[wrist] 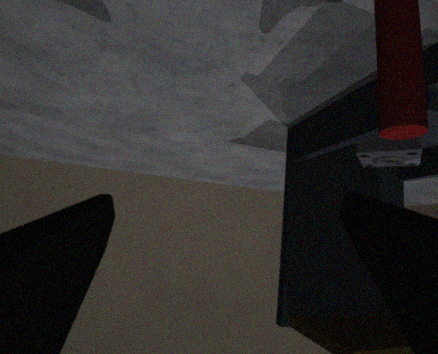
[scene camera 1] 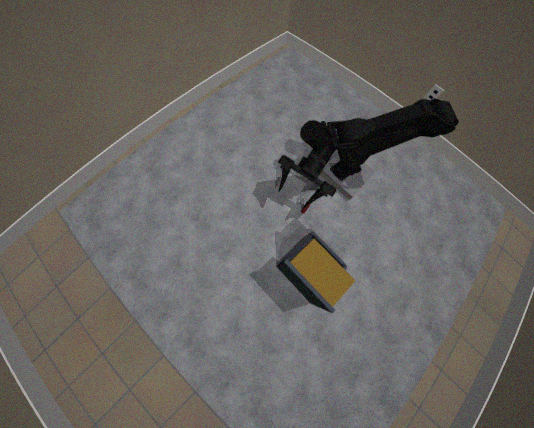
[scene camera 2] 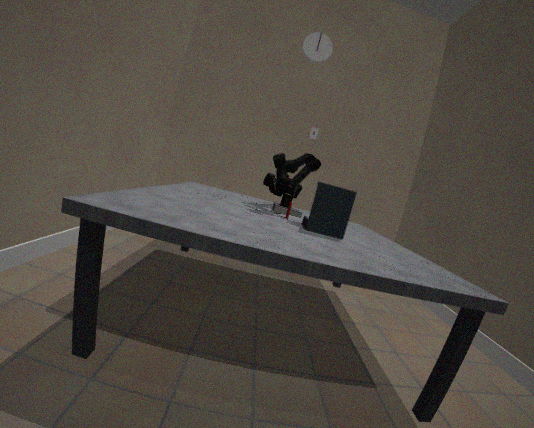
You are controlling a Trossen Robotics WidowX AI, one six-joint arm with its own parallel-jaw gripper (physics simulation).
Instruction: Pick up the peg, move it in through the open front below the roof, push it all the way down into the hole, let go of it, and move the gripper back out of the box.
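Where they show: gripper, fingertip midpoint: [wrist: 229, 204] [scene camera 1: 291, 199] [scene camera 2: 283, 195]; arm's base, link origin: [scene camera 1: 341, 170] [scene camera 2: 284, 206].
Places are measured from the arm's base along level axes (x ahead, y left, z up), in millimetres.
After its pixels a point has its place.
Observation:
The red peg [scene camera 1: 305, 208] @[x 216, y 32, z 18 mm] [scene camera 2: 287, 210] @[x 217, y 24, z 5 mm] [wrist: 386, 70] @[x 211, y 23, z 27 mm] stands upright on the grey table [scene camera 1: 180, 212] @[x 559, y -231, z -33 mm] [scene camera 2: 180, 212] @[x 716, y -283, z -33 mm], between the arm and the box. My gripper [scene camera 1: 294, 196] @[x 254, y -10, z 73 mm] [scene camera 2: 284, 193] @[x 254, y -10, z 73 mm] [wrist: 229, 204] @[x 254, y -10, z 73 mm] is open and empty, low over the table, with its right finger close beside the peg; the peg is not between the fingers. The dark box [scene camera 1: 301, 284] @[x 400, y 192, z 121 mm] [scene camera 2: 331, 208] @[x 400, y 197, z 79 mm] [wrist: 316, 211] @[x 393, y 152, z 54 mm] with the yellow roof [scene camera 1: 321, 272] @[x 353, y 194, z 169 mm] stands a little beyond the peg. In the wrist view, the light hole block [wrist: 377, 159] @[x 333, y 170, z 6 mm] shows inside its open front.
The black arm [scene camera 1: 384, 125] @[x 11, y 21, z 273 mm] [scene camera 2: 303, 163] @[x -10, y 39, z 258 mm] reaches in from the table's far right edge. A round clock [scene camera 2: 317, 47] hangs on the wall behind. Tiled floor surrounds the table.

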